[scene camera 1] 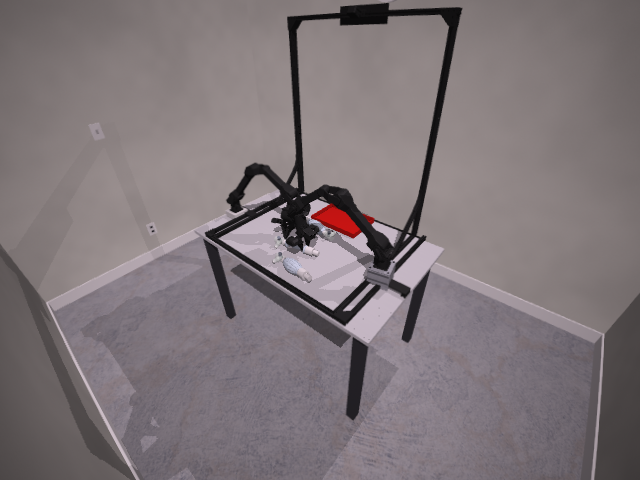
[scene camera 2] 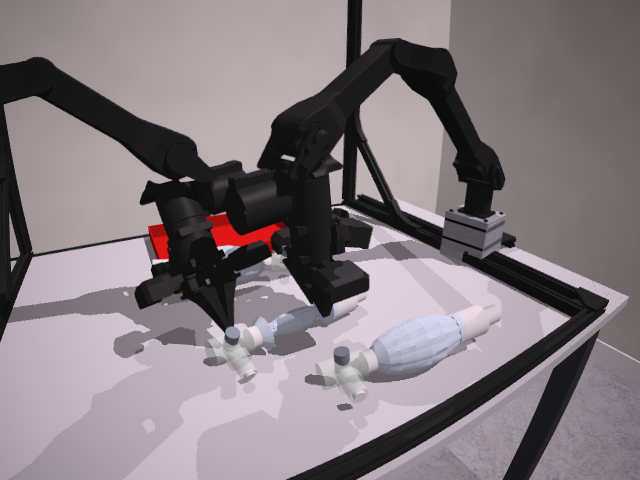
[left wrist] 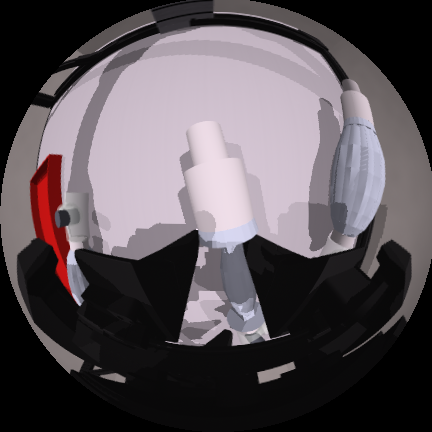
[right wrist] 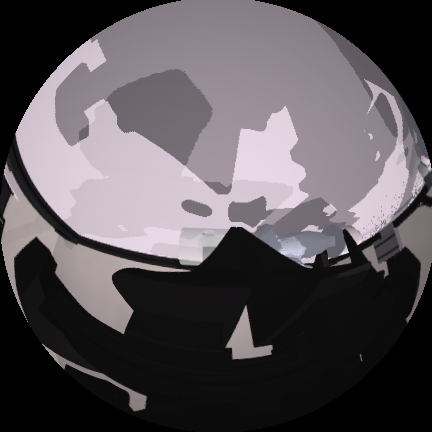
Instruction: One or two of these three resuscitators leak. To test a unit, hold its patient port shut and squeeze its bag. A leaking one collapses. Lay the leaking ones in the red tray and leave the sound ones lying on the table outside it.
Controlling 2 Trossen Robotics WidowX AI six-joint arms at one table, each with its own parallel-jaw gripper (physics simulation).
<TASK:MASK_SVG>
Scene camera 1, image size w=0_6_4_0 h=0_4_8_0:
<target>red tray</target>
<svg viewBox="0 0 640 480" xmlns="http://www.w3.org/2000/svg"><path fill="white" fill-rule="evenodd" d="M363 214L370 224L374 223L374 218ZM311 215L311 219L317 220L324 226L353 239L362 232L346 212L339 210L332 203Z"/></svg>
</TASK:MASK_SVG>
